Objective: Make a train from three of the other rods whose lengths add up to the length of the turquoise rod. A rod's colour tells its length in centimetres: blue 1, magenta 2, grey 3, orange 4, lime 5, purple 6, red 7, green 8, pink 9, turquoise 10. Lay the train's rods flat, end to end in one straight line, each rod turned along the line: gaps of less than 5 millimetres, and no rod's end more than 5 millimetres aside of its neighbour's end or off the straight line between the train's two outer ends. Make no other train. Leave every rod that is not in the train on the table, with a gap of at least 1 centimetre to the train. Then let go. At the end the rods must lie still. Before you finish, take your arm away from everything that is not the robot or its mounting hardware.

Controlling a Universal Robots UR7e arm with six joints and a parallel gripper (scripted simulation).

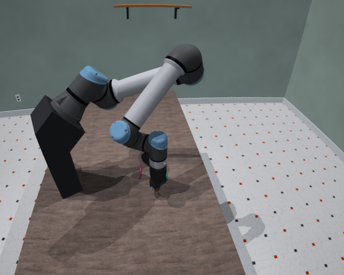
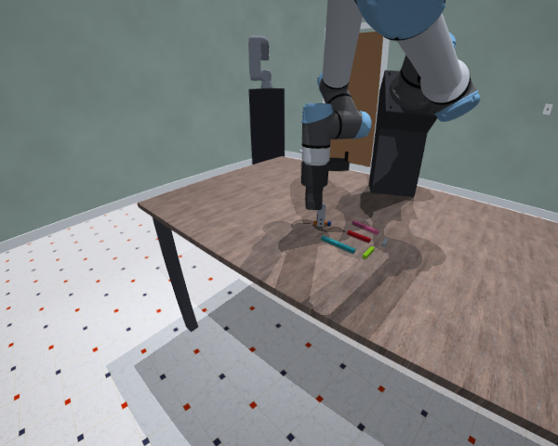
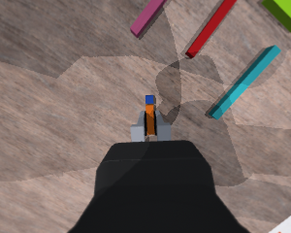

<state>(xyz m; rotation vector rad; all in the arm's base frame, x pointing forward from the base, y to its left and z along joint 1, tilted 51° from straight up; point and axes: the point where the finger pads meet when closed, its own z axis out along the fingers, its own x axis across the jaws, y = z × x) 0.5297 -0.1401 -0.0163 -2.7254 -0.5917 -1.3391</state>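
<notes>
Now: the orange rod 10 mm below my hand. Also, from my hand: blue rod 20 mm to the left, 10 mm below, 10 mm behind; turquoise rod 90 mm to the left, 80 mm ahead, 10 mm below; red rod 130 mm to the left, 10 mm below.
</notes>
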